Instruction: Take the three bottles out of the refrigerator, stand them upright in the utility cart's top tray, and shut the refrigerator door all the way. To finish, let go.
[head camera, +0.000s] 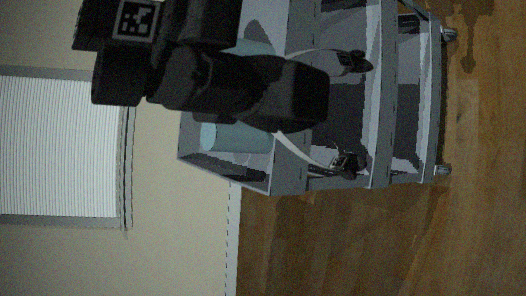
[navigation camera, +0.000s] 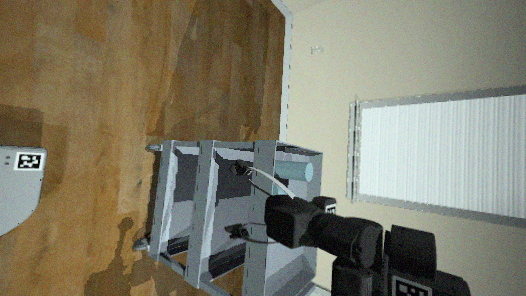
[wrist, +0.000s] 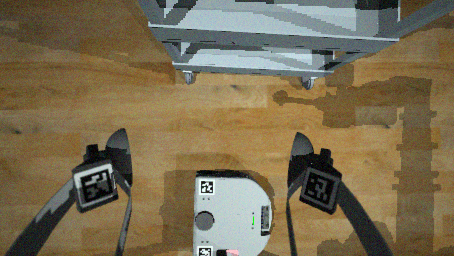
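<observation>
A light-blue bottle (head camera: 240, 138) (navigation camera: 295, 171) stands upright in the top tray (head camera: 290, 175) (navigation camera: 264, 155) of the grey utility cart (head camera: 385, 125) (navigation camera: 201, 200) (wrist: 250, 38). Part of another light-blue bottle (head camera: 254, 47) (navigation camera: 279, 191) shows in that tray behind my dark wrist. I cannot make out a third bottle; my wrist hides part of the tray. My gripper (head camera: 354, 113) (navigation camera: 238, 199) (wrist: 212, 149) is open and empty. It points down beside the cart, below the top tray's height, with floor between its fingertips in the wrist view. The refrigerator does not show.
My white base (navigation camera: 20, 192) (wrist: 230, 205) is on the wooden floor, across from the cart's front. Behind the cart are a beige wall (head camera: 165, 210) (navigation camera: 320, 100) and a window with a white blind (head camera: 60, 145) (navigation camera: 440, 155). The cart's lower shelves face my gripper.
</observation>
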